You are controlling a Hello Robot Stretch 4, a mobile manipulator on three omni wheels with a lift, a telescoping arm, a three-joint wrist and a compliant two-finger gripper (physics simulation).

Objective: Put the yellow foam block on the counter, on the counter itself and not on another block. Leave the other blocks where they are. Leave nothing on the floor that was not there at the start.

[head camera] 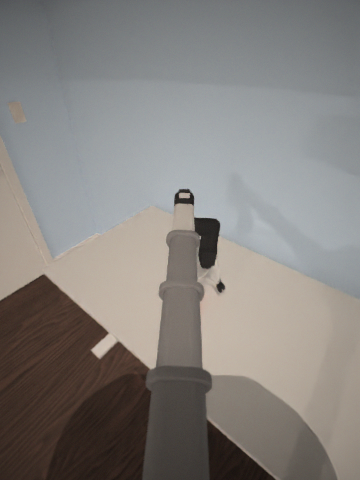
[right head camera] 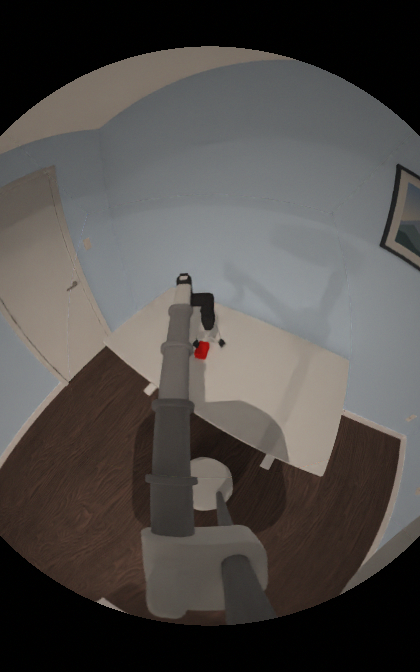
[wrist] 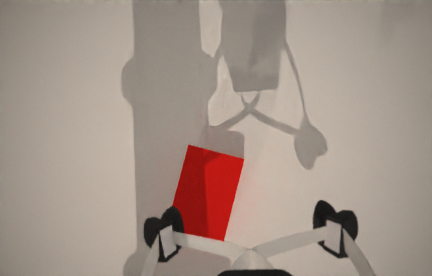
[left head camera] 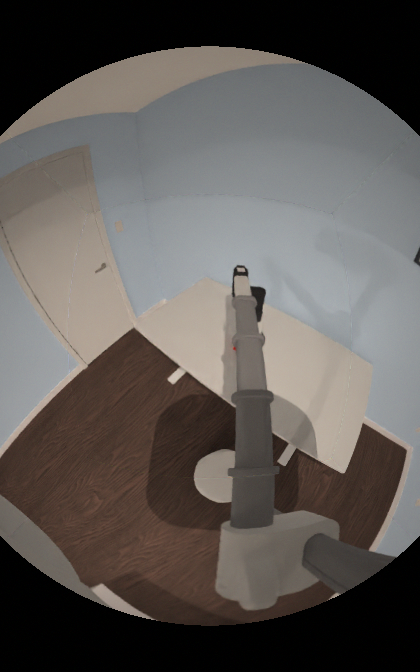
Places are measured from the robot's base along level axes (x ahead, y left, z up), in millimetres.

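Where they show: gripper, fingertip midpoint: [wrist: 246,221].
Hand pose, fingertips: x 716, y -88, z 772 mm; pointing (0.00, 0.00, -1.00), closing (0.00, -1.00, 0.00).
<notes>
After its pixels a point has its place.
The yellow foam block does not show in these views. A red block [left head camera: 234,348] [right head camera: 202,350] [wrist: 210,192] @(z 738, x 739, y -54 mm) lies on the pale counter [head camera: 280,320] @(z 693, x 643, y -397 mm) [left head camera: 310,370] [right head camera: 250,370] [wrist: 380,100] @(z 693, x 830, y -251 mm). My gripper [right head camera: 209,343] [wrist: 246,221] @(z 771, x 716, y -88 mm) is open above the counter, with nothing between its fingertips. In the wrist view the left fingertip overlaps the lower left corner of the red block, and the right fingertip is well to its right. In the head camera view the arm hides the block and one finger.
A blue wall [head camera: 200,125] @(z 1234, x 1322, y -67 mm) [left head camera: 200,235] runs behind the counter. A door [left head camera: 55,250] is at the left. Pale leg feet [head camera: 104,345] [left head camera: 176,375] [right head camera: 150,389] stick out below the counter over the dark wood floor [head camera: 40,340] @(z -27, x 893, y 927 mm). A framed picture [right head camera: 407,220] hangs at the right.
</notes>
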